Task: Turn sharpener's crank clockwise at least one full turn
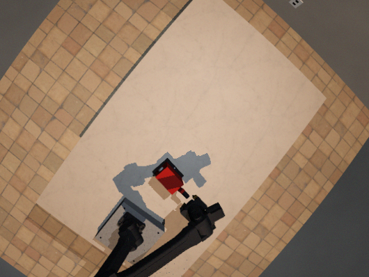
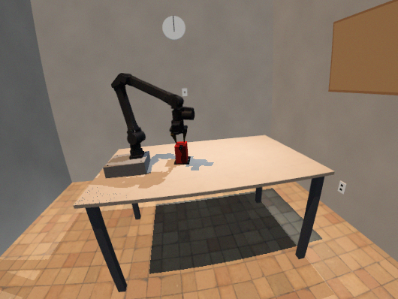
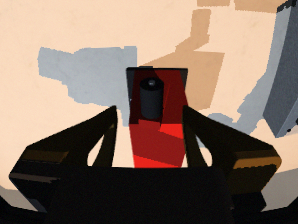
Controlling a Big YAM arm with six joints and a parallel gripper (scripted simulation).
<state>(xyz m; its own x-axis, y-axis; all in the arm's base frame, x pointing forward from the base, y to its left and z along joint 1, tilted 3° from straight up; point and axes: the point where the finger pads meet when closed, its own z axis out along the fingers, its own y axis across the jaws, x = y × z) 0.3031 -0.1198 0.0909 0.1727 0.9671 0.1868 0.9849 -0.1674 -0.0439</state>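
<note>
Now: hand 2 cm to the right of the dark handle knob and 5 cm above it.
</note>
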